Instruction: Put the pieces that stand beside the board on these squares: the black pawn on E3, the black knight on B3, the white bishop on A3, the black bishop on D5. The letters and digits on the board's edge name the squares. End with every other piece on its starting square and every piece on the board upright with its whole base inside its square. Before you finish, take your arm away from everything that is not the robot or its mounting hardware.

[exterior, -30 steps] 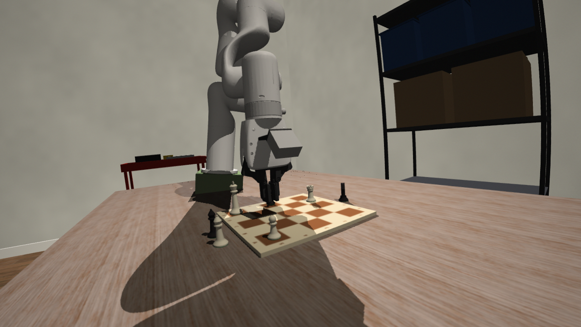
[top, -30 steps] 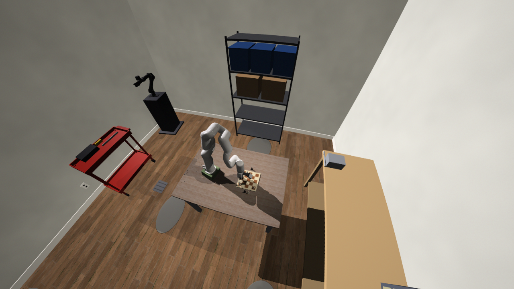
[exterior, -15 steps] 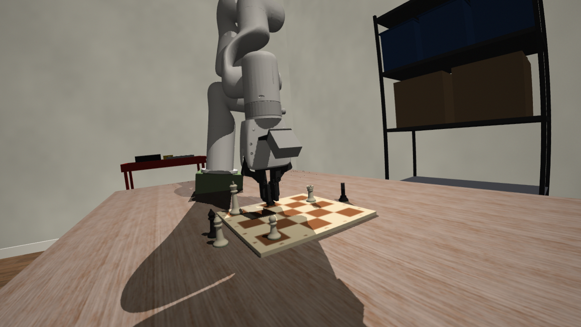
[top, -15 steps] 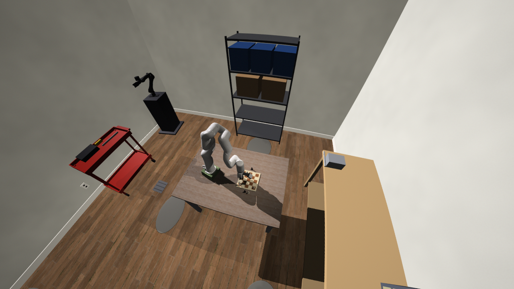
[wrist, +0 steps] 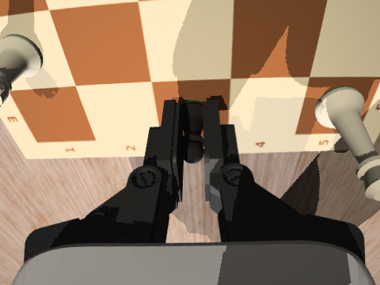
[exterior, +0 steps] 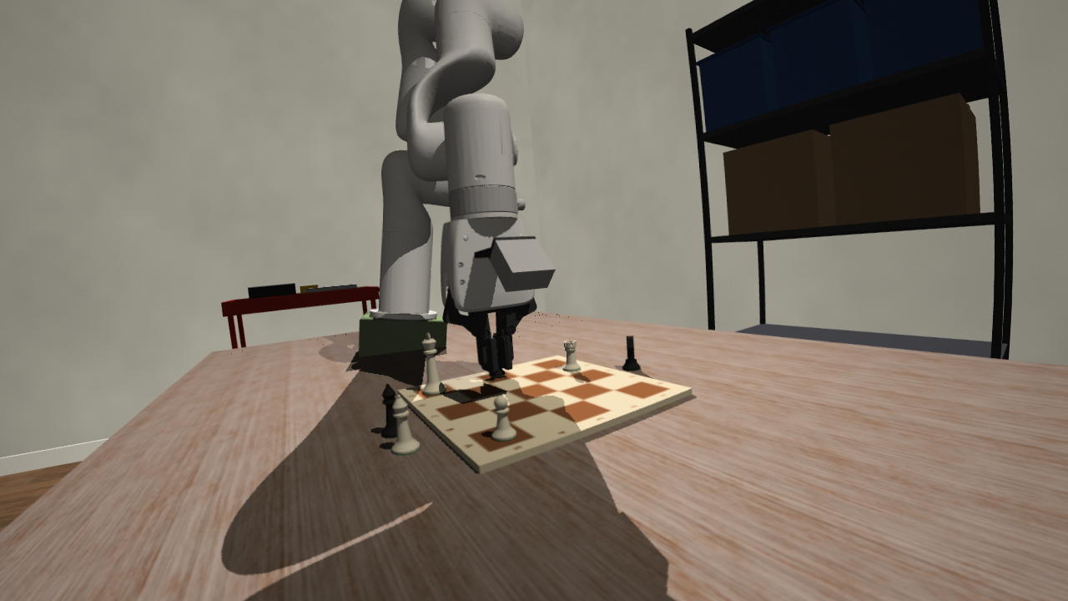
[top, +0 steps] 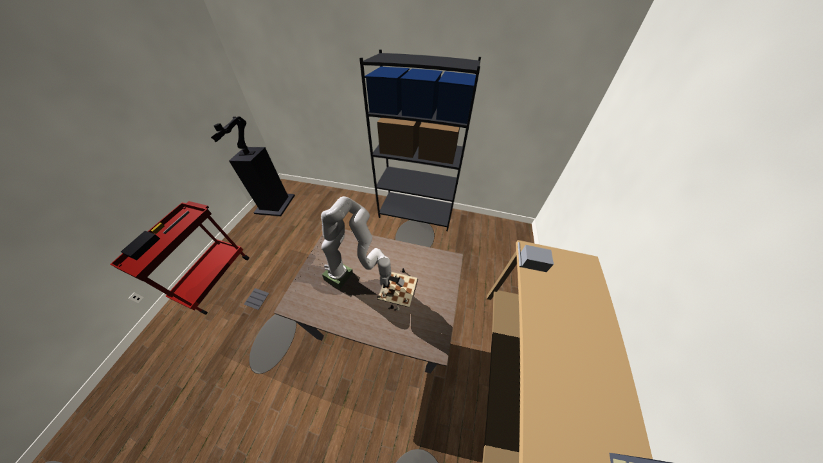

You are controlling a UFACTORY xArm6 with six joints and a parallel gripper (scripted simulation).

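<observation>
My hand is 1 cm above the black pawn. Round my hand: black knight 15 cm to the right, 6 cm ahead, 1 cm below; chessboard 8 cm ahead, 3 cm below, 1 cm to the right; tall white piece 8 cm to the right, 1 cm behind.
</observation>
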